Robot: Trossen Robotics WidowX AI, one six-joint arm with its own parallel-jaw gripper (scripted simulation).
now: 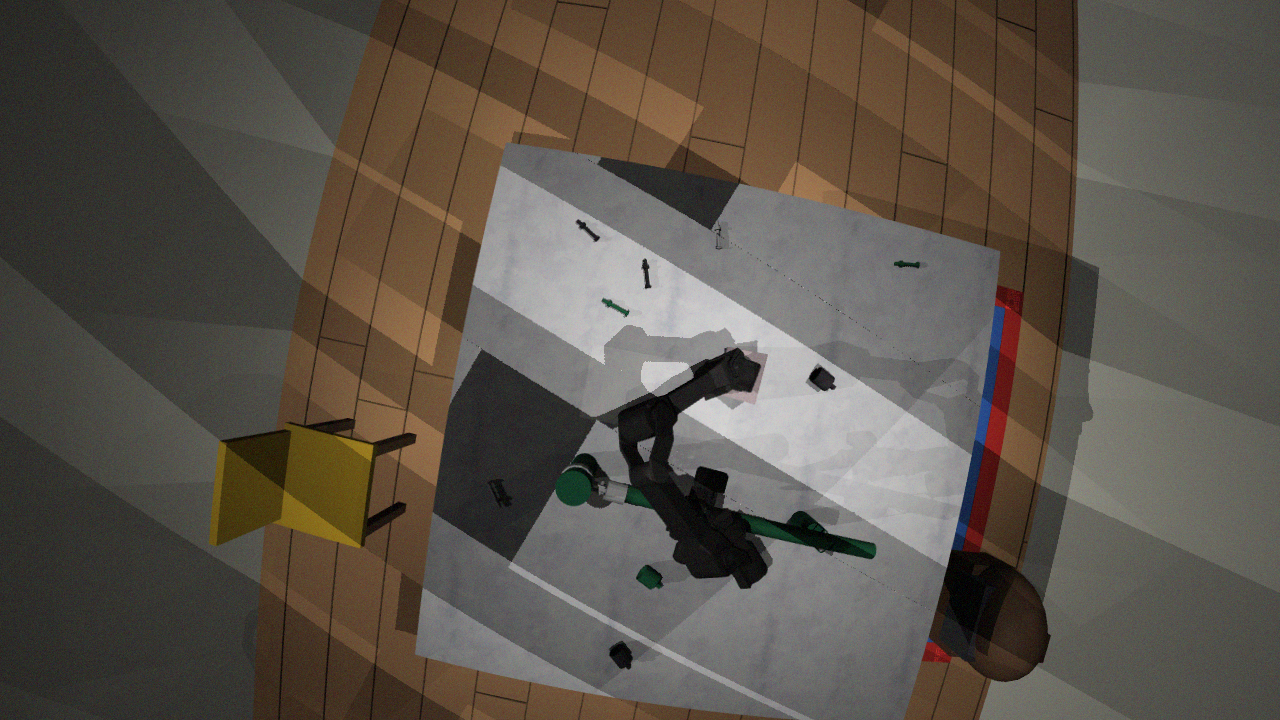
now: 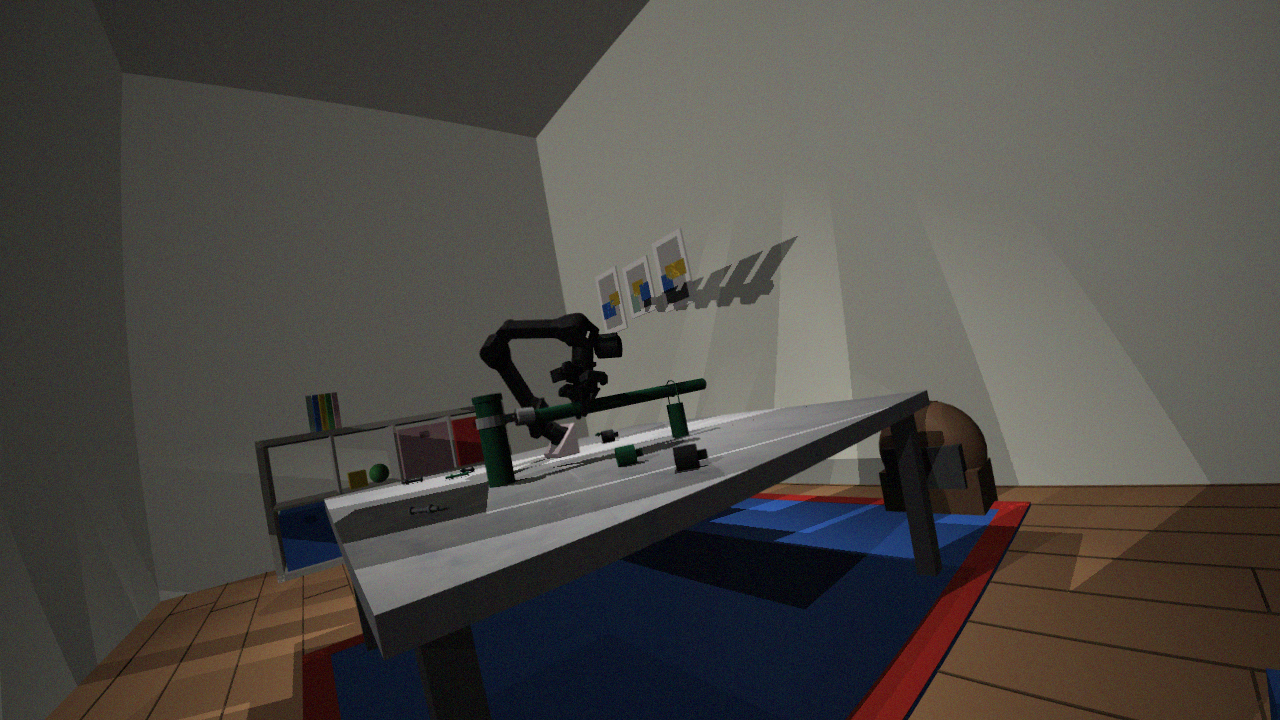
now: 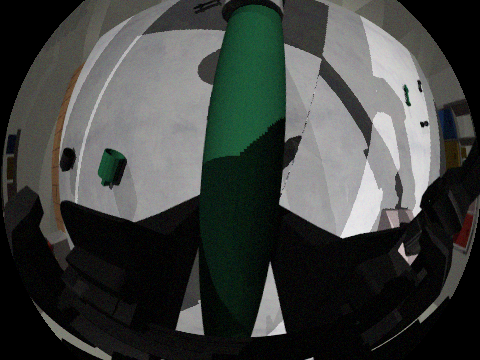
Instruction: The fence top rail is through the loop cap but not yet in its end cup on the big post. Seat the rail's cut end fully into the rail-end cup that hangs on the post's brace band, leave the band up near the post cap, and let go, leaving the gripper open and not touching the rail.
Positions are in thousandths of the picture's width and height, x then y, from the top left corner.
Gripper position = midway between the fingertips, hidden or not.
Note:
In view: my gripper (image 2: 454, 580), a green top rail (image 1: 590, 730) and a green fitting (image 3: 230, 457).
The green top rail is seen too in image 2 (image 2: 488, 555) and in image 3 (image 3: 501, 510). My gripper also shows in image 1 (image 1: 534, 703) and in image 3 (image 3: 491, 568).

